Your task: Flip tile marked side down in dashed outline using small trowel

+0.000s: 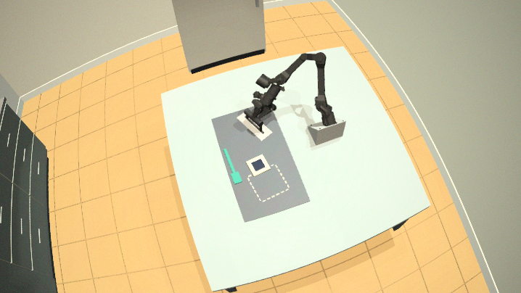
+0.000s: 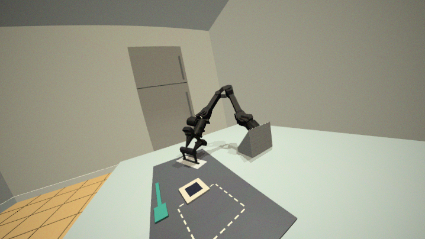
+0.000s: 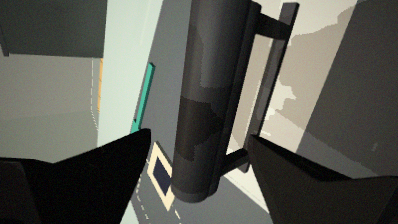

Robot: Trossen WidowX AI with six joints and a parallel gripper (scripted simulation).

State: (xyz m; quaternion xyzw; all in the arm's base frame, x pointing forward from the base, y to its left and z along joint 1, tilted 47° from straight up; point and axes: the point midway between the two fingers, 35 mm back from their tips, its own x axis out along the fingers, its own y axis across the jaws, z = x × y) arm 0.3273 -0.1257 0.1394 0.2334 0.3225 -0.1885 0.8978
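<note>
Right now my gripper tip is 50 mm short of the grey mat, 190 mm to the right of it and 100 mm above it. The rest, counted from my gripper tip: square tile 60 mm ahead, 230 mm to the left, 70 mm below; then green trowel 190 mm ahead, 210 mm to the left, 70 mm below.
</note>
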